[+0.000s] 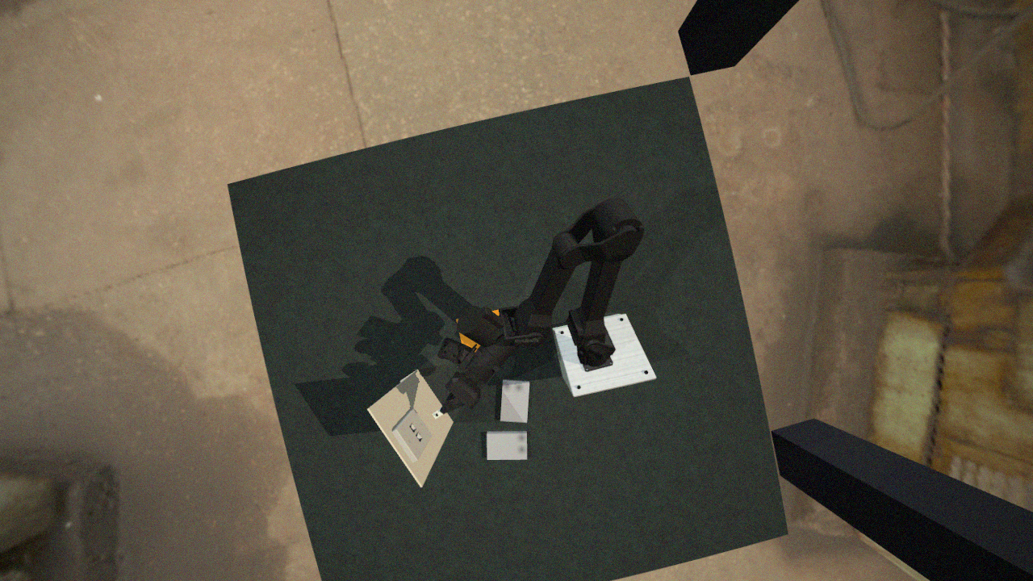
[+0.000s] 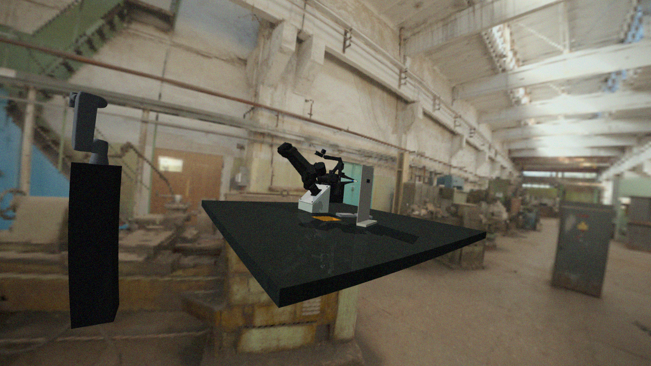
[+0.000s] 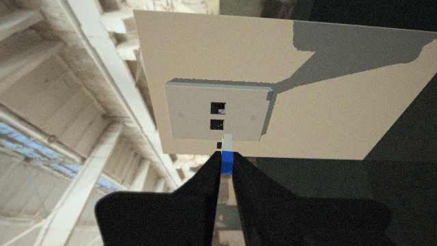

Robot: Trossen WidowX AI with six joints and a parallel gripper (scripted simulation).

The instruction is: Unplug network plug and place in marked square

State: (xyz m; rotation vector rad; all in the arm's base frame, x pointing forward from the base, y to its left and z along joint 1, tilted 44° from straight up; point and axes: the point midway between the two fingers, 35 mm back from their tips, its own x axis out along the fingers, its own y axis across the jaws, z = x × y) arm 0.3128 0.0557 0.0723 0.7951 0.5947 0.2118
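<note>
Now: gripper tip 22 cm above the orange marked square, 10 cm to the left of it and 9 cm past it. Also, from my gripper tip: upright panel (8 cm below, 8 cm ahead, 3 cm to the left); then network plug (1 cm ahead).
</note>
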